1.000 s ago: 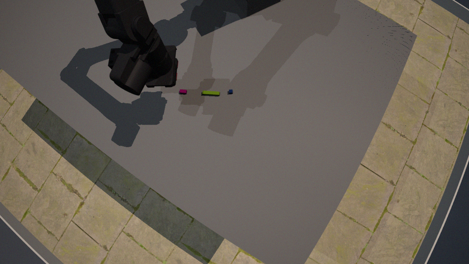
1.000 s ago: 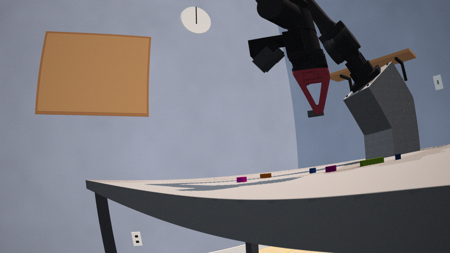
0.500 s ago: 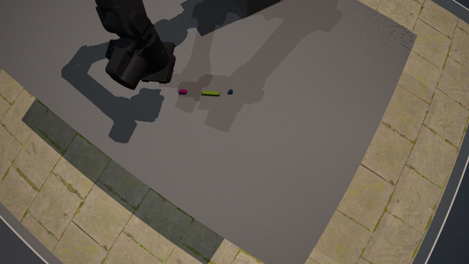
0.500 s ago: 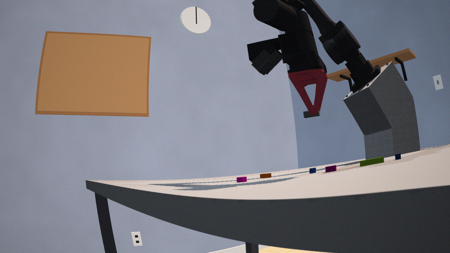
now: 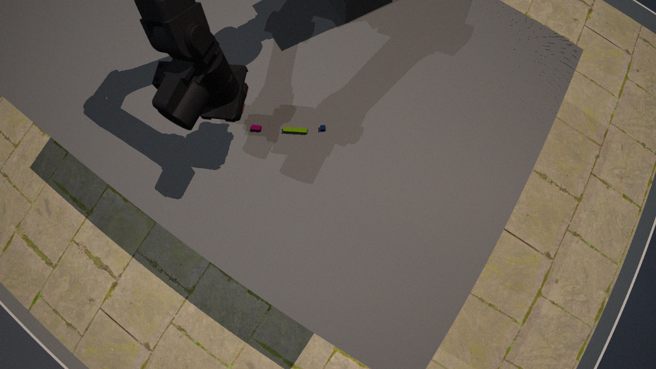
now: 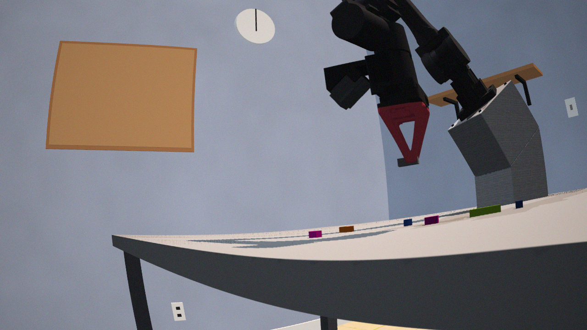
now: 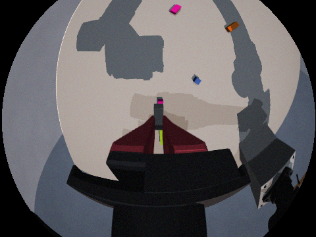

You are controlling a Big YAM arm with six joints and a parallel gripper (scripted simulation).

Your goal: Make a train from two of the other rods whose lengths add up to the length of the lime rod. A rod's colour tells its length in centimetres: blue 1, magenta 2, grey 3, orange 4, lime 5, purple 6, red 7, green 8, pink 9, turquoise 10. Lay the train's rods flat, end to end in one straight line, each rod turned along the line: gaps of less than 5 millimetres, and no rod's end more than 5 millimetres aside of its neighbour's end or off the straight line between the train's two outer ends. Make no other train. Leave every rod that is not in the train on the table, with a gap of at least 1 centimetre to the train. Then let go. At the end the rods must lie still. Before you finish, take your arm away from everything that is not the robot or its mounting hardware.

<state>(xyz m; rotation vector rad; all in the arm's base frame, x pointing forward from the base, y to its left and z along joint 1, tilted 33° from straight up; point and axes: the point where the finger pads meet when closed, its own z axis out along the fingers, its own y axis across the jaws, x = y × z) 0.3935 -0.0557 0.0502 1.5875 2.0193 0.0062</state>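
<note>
My hand is 100 mm to the right of the lime rod, 90 mm above it and 20 mm past it. From my hand the other things lie so: grey rod 10 mm to the right, 10 mm below; orange rod 180 mm to the right, 110 mm behind, 90 mm below.
</note>
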